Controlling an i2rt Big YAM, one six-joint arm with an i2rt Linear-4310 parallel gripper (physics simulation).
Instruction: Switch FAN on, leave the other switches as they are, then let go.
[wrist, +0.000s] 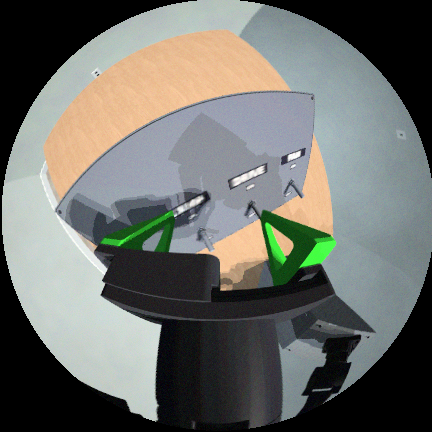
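A switch panel (209, 161) is visible here, and so is the gripper (217, 214).
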